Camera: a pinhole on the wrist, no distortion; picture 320 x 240 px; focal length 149.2 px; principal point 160.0 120.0 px. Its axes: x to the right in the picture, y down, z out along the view. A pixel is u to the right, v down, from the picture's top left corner.
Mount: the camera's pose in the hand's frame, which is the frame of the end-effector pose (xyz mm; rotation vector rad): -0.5 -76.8 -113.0 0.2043 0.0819 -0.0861
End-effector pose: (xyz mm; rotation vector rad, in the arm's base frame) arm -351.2 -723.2 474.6 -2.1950 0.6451 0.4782
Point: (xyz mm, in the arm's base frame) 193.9 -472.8 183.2
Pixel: 309.6 96.3
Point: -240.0 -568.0 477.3
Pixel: 178.7 101.6
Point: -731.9 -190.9 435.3
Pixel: 25.8 147.2
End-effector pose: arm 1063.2 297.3 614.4 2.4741 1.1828 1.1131
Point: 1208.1 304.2 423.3
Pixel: 123.9 183.0
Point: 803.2 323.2 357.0
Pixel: outside the picture
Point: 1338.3 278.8 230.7
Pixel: 112.3 170.8
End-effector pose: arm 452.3 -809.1 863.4 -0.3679 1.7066 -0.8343
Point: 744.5 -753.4 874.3
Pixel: 76.5 222.3
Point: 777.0 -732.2 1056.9
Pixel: 14.8 164.8
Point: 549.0 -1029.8 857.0
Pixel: 207.5 125.9
